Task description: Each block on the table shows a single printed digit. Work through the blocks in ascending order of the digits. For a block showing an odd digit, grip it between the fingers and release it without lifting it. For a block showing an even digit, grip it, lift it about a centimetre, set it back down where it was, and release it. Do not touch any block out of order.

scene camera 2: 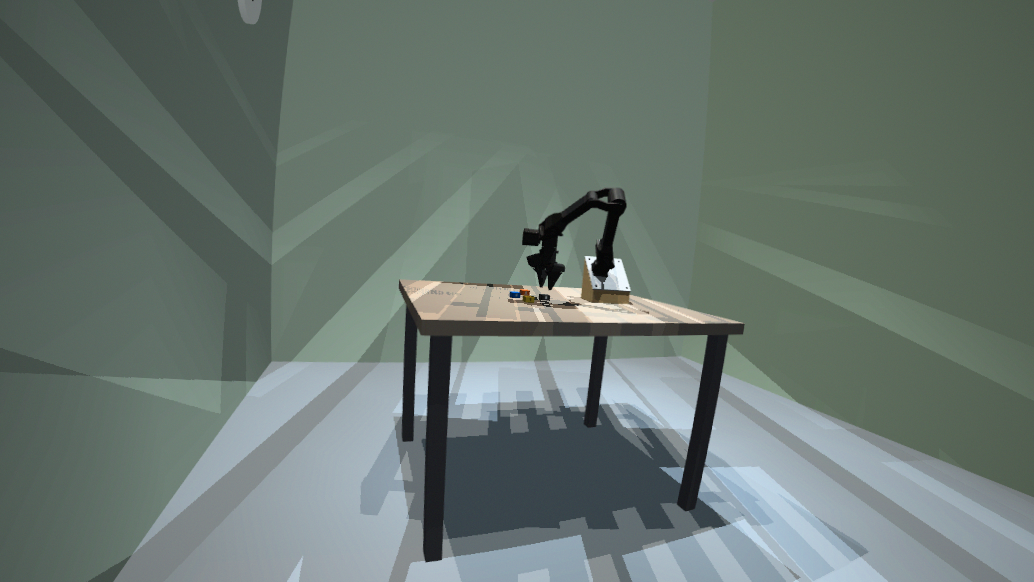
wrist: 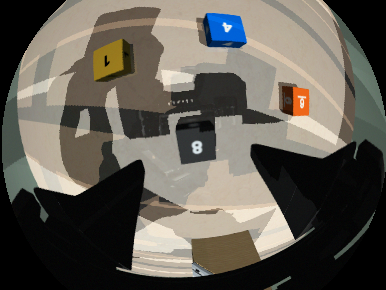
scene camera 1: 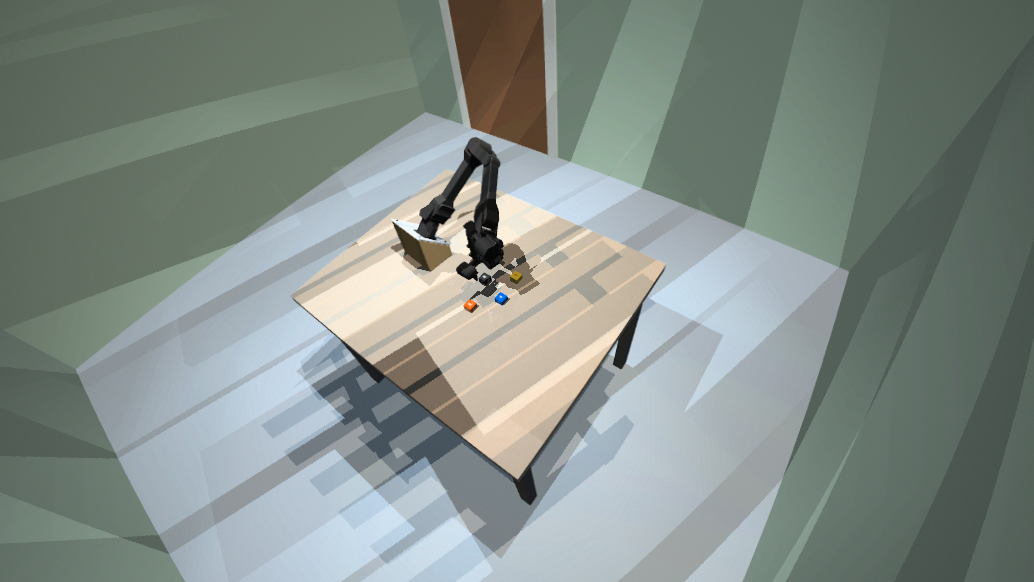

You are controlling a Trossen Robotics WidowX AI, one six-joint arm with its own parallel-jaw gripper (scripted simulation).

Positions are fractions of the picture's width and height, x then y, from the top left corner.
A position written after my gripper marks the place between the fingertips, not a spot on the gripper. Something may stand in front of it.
Observation:
My gripper (wrist: 0.51, 0.55) is open, holding nothing. Also in view: an orange block (wrist: 0.77, 0.35), a yellow block (wrist: 0.29, 0.21) and a blue block (wrist: 0.59, 0.11).

